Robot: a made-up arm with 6 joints.
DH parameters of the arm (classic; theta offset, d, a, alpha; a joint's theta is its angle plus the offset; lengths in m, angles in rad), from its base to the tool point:
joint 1: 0 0.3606 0 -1.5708
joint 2: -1.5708 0 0.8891 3.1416
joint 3: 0 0 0 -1.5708
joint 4: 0 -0.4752 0 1.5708
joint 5: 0 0.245 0 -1.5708
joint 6: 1.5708 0 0 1.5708
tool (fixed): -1.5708 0 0 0
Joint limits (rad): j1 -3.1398..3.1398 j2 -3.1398..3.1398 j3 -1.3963..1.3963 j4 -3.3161..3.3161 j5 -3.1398..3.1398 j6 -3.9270..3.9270
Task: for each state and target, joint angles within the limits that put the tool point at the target. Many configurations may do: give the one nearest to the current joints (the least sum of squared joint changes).
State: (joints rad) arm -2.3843 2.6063 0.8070 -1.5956 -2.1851 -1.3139
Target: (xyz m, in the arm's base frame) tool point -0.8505 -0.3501 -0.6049
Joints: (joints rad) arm -2.7297 2.1071 1.3058 -1.4905 -2.1851 -1.3139
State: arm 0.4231 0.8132 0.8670 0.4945 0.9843 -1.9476
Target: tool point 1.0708 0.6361 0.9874
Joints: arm 0.6869 1.0185 1.0233 0.7011 0.9843 -1.9476
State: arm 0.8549 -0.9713 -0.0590 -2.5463 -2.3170 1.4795
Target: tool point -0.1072 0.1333 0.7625
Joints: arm 0.3632 -0.3968 -0.9920 -2.2970 -2.3170 1.4795
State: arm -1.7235 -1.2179 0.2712 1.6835 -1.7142 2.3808
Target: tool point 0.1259 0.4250 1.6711
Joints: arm -1.8000 -0.5086 0.6064 1.6774 -1.7142 2.3808
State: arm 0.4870 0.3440 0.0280 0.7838 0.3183 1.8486
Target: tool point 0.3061 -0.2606 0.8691
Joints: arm -0.0732 0.0368 -1.0052 0.2477 0.3183 1.8486
